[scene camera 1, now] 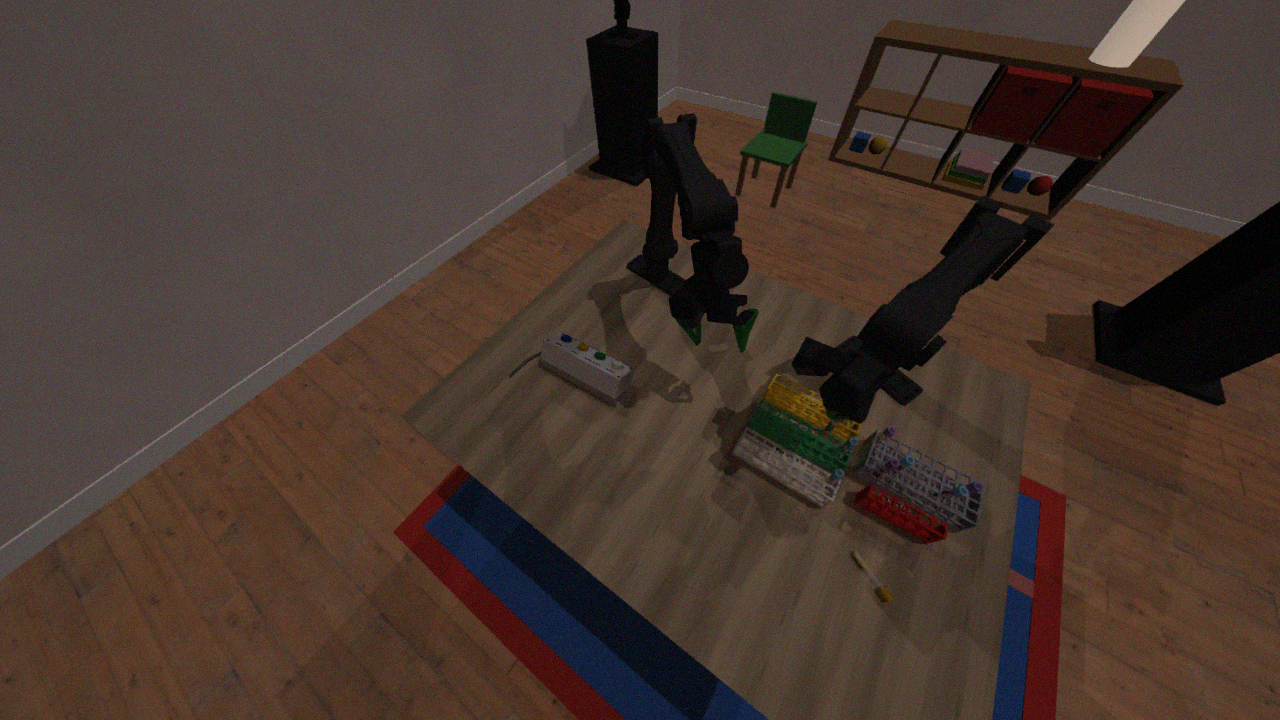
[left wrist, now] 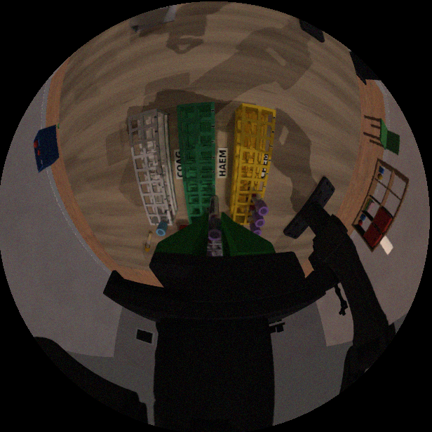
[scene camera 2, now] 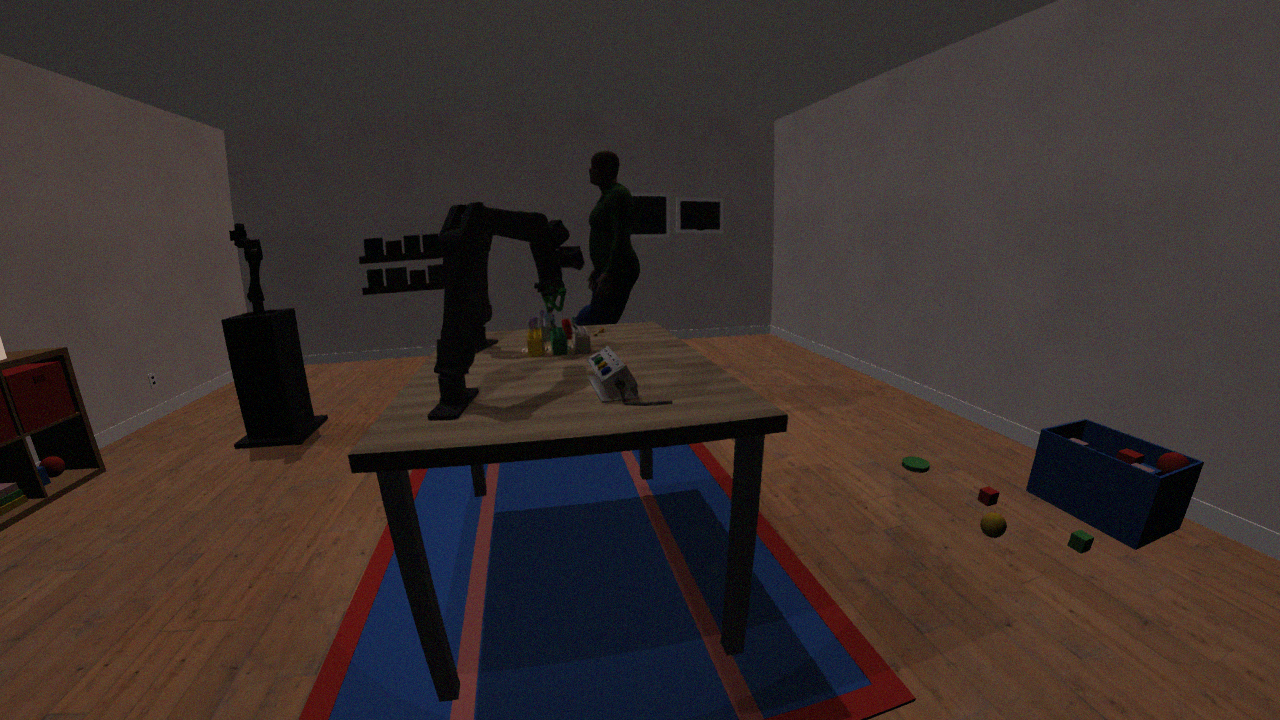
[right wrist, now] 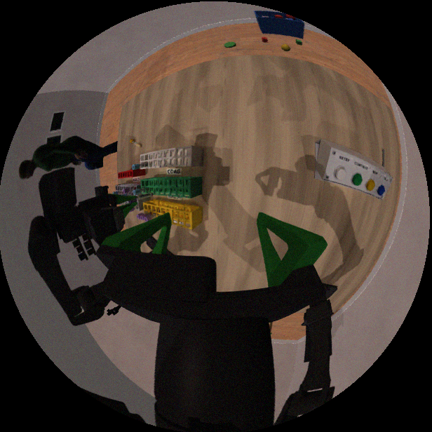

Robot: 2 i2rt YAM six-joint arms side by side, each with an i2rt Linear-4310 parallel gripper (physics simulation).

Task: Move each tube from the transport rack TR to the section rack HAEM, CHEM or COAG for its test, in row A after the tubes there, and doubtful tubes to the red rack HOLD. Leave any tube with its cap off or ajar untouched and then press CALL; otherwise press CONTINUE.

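Where they show: left gripper, fingertip midpoint: (scene camera 1: 832, 414) (scene camera 2: 550, 311); right gripper, fingertip midpoint: (scene camera 1: 719, 347) (scene camera 2: 558, 302); left arm's base, origin of the base link: (scene camera 2: 478, 347); right arm's base, origin of the base link: (scene camera 1: 657, 276) (scene camera 2: 455, 404).
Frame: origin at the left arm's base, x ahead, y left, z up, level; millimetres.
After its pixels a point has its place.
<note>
My left gripper (scene camera 1: 832, 413) {x 276, y 37, z 126 mm} (left wrist: 214, 217) (right wrist: 135, 199) is shut on a purple-capped tube (left wrist: 215, 234), upright over the near ends of the green rack (scene camera 1: 792, 434) {x 312, y 10, z 29 mm} (left wrist: 196, 106) (right wrist: 195, 187) and yellow rack (scene camera 1: 792, 394) {x 230, y -63, z 14 mm} (left wrist: 257, 107) (right wrist: 195, 216). Several purple-capped tubes (left wrist: 262, 209) stand at the yellow rack's lower end in the left wrist view. Blue caps show at the ends of the green and white racks. Transport rack TR (scene camera 1: 973, 512) {x 170, y 303, z 56 mm} holds purple- and blue-capped tubes; cap seating is too small to tell. My right gripper (scene camera 1: 720, 346) {x 386, y -177, z 188 mm} (right wrist: 213, 217) is open and empty above the table.
The white rack (scene camera 1: 783, 465) {x 378, y 48, z 31 mm} (left wrist: 168, 165) (right wrist: 197, 156) lies beside the green one. The red rack (scene camera 1: 899, 516) {x 270, y 237, z 30 mm} (right wrist: 131, 174) stands beside TR. A yellow-capped tube or swab (scene camera 1: 870, 575) {x 386, y 274, z 12 mm} lies loose on the table. The button box (scene camera 1: 586, 368) {x 605, y -359, z 71 mm} (scene camera 2: 614, 374) {x 629, y -493, z 65 mm} (right wrist: 350, 170) stands at the far side.
</note>
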